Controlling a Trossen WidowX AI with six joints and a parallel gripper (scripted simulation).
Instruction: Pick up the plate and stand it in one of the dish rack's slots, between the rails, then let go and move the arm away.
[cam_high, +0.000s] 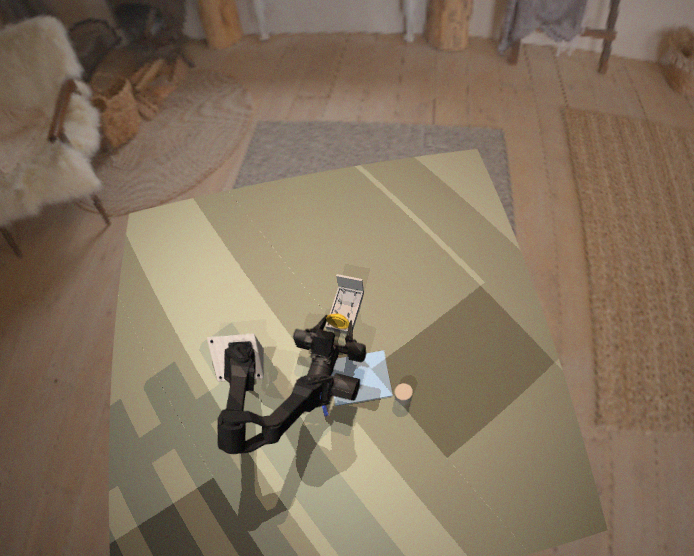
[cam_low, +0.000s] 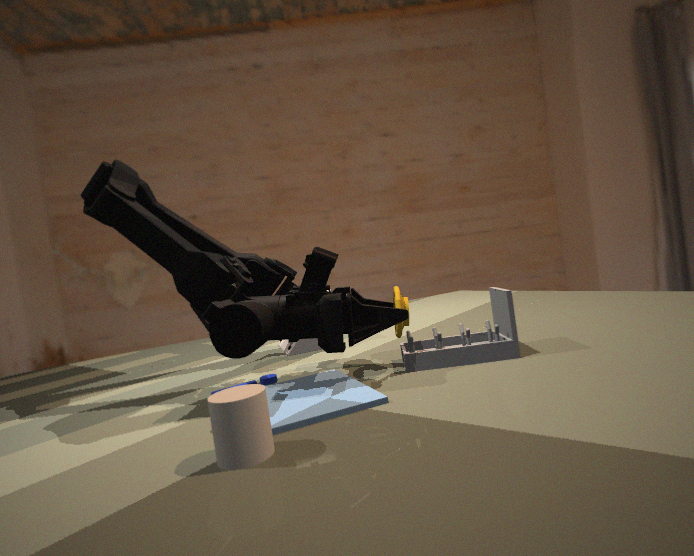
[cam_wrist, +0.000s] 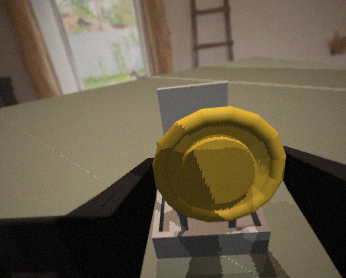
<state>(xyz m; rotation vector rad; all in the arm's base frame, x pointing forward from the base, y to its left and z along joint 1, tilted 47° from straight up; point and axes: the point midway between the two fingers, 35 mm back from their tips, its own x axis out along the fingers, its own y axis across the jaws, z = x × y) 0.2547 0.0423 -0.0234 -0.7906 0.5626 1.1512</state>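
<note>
The grey dish rack lies 10 mm ahead of my gripper tip, 50 mm to the left of it and 50 mm below it. From my gripper tip the other things lie so: yellow plate 10 mm to the right; then light blue mat 40 mm ahead, 150 mm to the right, 70 mm below; then blue spoon 60 mm behind, 200 mm to the right, 70 mm below.
</note>
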